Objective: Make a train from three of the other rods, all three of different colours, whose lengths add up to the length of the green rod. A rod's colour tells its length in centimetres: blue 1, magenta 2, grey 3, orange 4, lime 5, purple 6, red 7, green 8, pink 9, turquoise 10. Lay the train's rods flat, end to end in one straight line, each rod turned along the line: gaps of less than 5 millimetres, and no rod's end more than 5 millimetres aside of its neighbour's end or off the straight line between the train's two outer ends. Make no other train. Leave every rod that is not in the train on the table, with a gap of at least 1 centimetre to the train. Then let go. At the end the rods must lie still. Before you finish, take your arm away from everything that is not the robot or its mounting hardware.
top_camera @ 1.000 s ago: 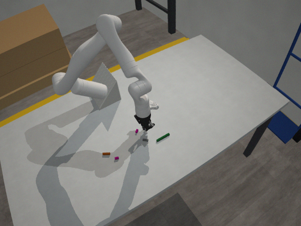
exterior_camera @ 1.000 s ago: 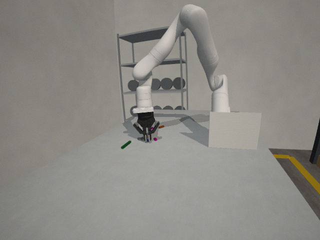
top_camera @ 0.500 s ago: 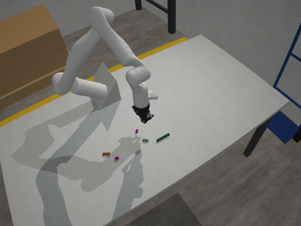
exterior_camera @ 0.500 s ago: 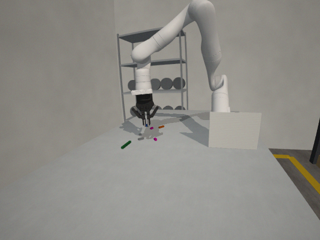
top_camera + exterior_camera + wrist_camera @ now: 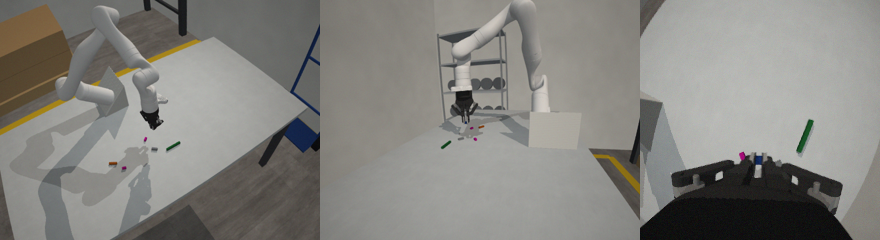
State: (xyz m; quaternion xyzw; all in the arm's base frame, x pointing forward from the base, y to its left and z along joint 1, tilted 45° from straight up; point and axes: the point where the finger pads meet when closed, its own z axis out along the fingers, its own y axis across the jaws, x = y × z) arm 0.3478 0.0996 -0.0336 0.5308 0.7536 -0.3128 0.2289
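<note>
Right now my hand is 10 mm short of the orange rod, 250 mm to the left of it and 110 mm above it. The rest, counted from my hand: grey rod 50 mm ahead, 30 mm to the right, 110 mm below; then blue rod 10 mm below; then green rod 90 mm ahead, 60 mm to the left, 110 mm below.
</note>
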